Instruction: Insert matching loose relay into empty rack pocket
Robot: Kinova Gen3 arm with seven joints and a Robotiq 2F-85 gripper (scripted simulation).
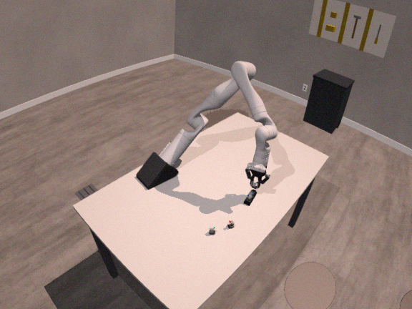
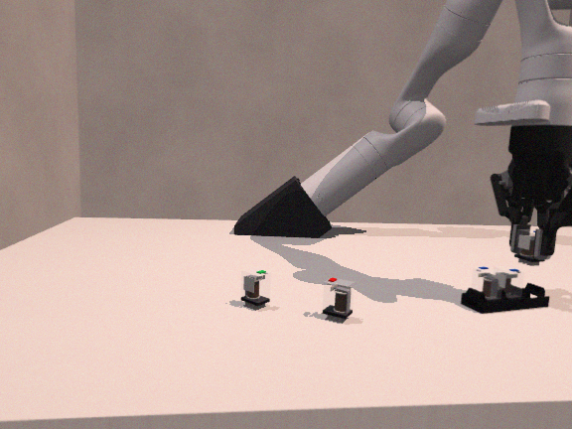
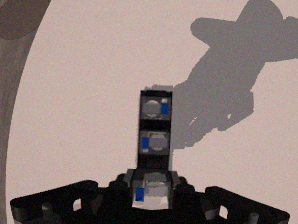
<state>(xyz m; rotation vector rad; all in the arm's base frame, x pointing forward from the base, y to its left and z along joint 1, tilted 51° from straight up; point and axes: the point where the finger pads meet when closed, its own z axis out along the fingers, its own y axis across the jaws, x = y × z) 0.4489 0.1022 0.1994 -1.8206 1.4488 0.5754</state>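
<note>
Right now my hand is 1 cm short of the black rack, 3 cm to the left of it and 7 cm above it.
</note>
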